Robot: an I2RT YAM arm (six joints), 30 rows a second.
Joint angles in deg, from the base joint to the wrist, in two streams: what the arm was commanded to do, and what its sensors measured. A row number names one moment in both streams.
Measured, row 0:
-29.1 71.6 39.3 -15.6 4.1 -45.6
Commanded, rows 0 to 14:
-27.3 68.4 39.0 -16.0 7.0 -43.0
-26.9 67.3 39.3 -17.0 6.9 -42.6
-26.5 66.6 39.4 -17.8 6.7 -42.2
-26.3 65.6 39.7 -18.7 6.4 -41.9
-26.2 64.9 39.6 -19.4 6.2 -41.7
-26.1 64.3 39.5 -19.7 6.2 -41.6
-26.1 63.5 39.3 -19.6 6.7 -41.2
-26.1 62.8 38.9 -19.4 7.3 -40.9
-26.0 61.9 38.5 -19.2 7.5 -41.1
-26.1 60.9 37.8 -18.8 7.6 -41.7
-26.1 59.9 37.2 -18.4 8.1 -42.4
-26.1 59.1 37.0 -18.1 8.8 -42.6
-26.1 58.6 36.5 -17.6 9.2 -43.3
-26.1 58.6 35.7 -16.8 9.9 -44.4
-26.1 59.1 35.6 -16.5 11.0 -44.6
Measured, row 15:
-26.3 59.0 36.3 -18.0 8.3 -43.2
